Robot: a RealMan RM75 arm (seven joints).
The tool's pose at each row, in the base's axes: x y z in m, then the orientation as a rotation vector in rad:
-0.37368 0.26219 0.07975 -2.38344 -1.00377 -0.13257
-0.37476 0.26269 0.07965 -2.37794 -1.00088 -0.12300
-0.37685 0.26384 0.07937 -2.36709 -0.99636 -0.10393
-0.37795 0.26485 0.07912 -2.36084 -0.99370 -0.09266
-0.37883 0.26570 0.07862 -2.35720 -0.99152 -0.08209
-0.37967 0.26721 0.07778 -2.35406 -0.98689 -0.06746
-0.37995 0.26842 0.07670 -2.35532 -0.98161 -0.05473
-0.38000 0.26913 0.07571 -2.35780 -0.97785 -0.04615
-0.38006 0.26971 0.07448 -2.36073 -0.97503 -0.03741
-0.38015 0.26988 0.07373 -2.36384 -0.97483 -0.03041
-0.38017 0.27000 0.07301 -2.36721 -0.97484 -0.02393
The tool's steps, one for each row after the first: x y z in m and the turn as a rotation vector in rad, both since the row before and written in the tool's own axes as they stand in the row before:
-0.00049 -0.00098 0.00047 0.00855 -0.00346 0.00259
-0.00085 -0.00196 0.00110 0.01658 -0.00743 0.00437
-0.00022 -0.00120 0.00090 0.00962 -0.00450 0.00262
-0.00023 -0.00083 0.00100 0.00696 -0.00504 0.00282
0.00013 -0.00100 0.00163 0.00834 -0.00705 0.00547
0.00029 -0.00033 0.00159 0.00401 -0.00694 0.00663
0.00017 0.00006 0.00121 0.00128 -0.00510 0.00503
0.00003 0.00025 0.00134 0.00065 -0.00566 0.00455
-0.00013 0.00022 0.00073 -0.00072 -0.00544 0.00247
-0.00010 0.00028 0.00067 -0.00117 -0.00524 0.00228

